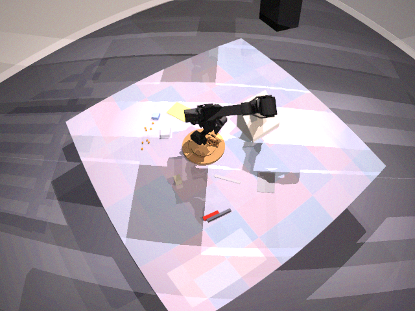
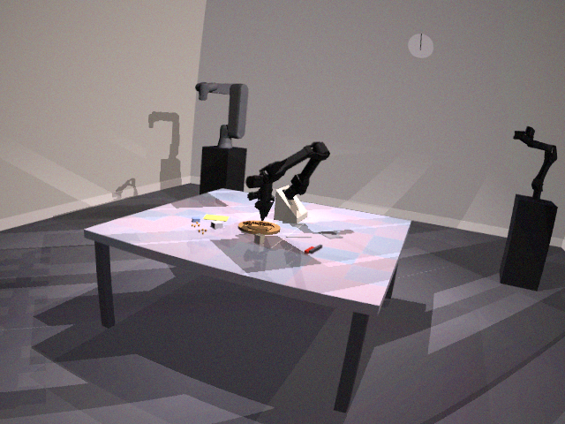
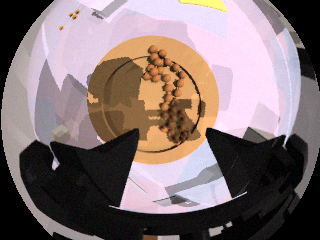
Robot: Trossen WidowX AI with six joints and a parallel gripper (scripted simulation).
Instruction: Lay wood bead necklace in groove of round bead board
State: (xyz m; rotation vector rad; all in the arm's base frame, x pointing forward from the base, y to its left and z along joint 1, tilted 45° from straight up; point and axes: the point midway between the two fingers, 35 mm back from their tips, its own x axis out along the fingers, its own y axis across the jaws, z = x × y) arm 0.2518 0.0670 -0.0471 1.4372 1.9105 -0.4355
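Right now my gripper tip is 3 cm short of the round bead board and 3 cm above it. Round my gripper tip: cream cube: 22 cm ahead, 11 cm to the left, 2 cm below; white block: 16 cm to the right, 16 cm ahead, 3 cm below; thin rod: 20 cm to the left, 4 cm below, 2 cm ahead.
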